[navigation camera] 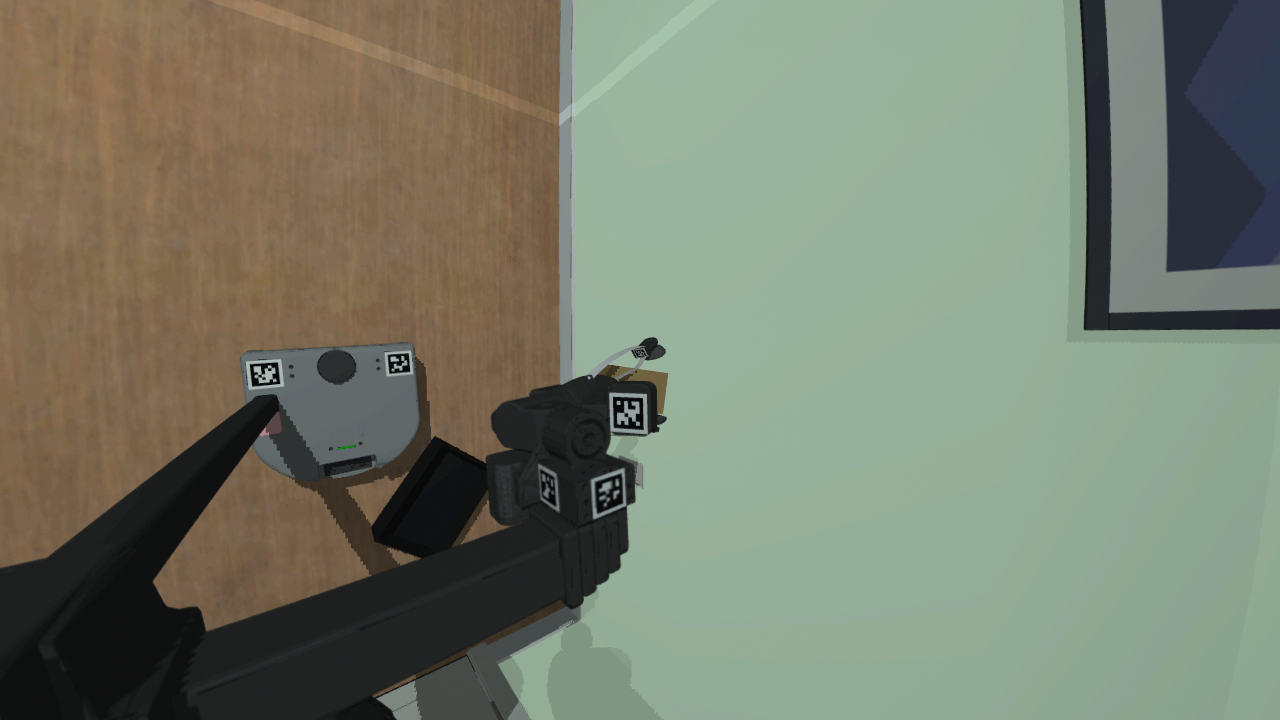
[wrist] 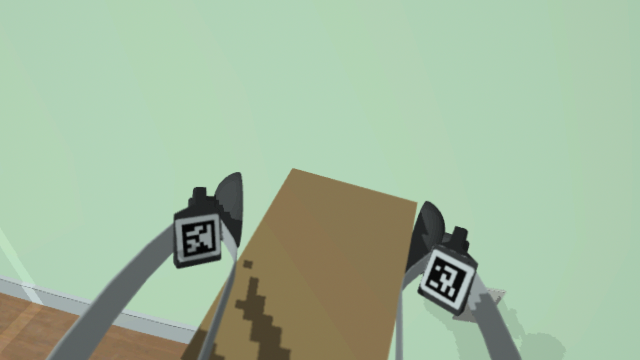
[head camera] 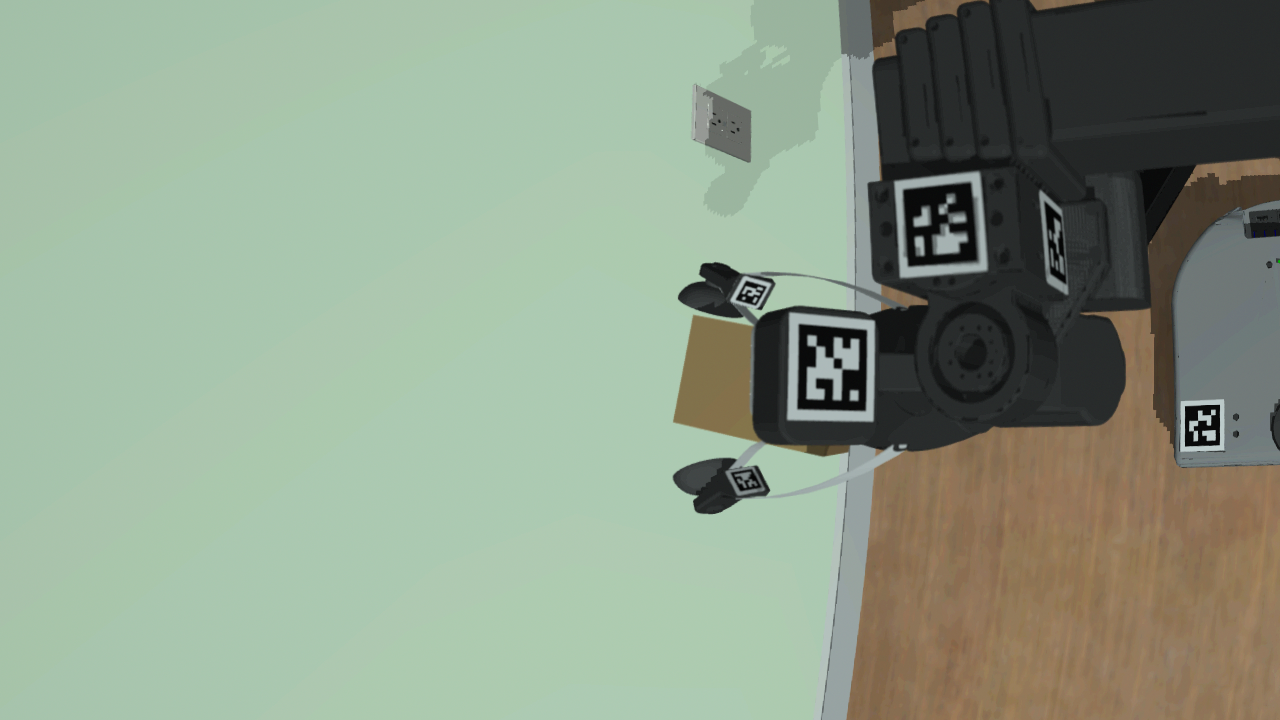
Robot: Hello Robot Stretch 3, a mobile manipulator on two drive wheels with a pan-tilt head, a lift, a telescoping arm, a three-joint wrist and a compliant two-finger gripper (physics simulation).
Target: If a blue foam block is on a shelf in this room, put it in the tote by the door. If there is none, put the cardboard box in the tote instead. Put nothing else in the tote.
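Frame: origin at the robot's base, x ahead, y left, z up, level; metres.
Seen in the pictures: gripper, fingertip midpoint: (navigation camera: 658,383) (head camera: 692,389); robot's base, link origin: (navigation camera: 336,364).
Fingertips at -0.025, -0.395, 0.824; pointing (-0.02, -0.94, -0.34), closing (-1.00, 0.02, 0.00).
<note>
Pixels of each thing's top centre, then the offset from my fingertips to it, as dx, dy, dz. "*": a spot on its surface instead.
- brown cardboard box, top centre: (head camera: 738,382) (navigation camera: 646,391) +0.000, +0.058, +0.036
- black tote, top centre: (navigation camera: 441,504) -0.395, +0.188, -0.723
- wall outlet, top centre: (head camera: 693,111) (navigation camera: 643,476) -0.339, -0.277, -0.366
- dark picture frame, surface spot: (navigation camera: 1095,155) * +0.278, -0.285, +0.473
My gripper (head camera: 705,386) (wrist: 328,212) is shut on a brown cardboard box (head camera: 712,376) (navigation camera: 660,393) (wrist: 323,267). The box sits lengthwise between the two fingers, and its far end points at the green wall. The wrist view shows the pads pressing on both of its sides. A black tote (navigation camera: 430,496) stands on the wood floor beside my base, to the left of the arm and behind the gripper.
The green wall (head camera: 357,357) (navigation camera: 819,310) is right in front of the gripper, with a grey baseboard (head camera: 855,537) along the floor. A wall outlet (head camera: 722,122) is nearby. My grey base (navigation camera: 335,410) (head camera: 1226,340) stands on the floor. A dark picture frame (navigation camera: 1095,155) hangs on the wall.
</note>
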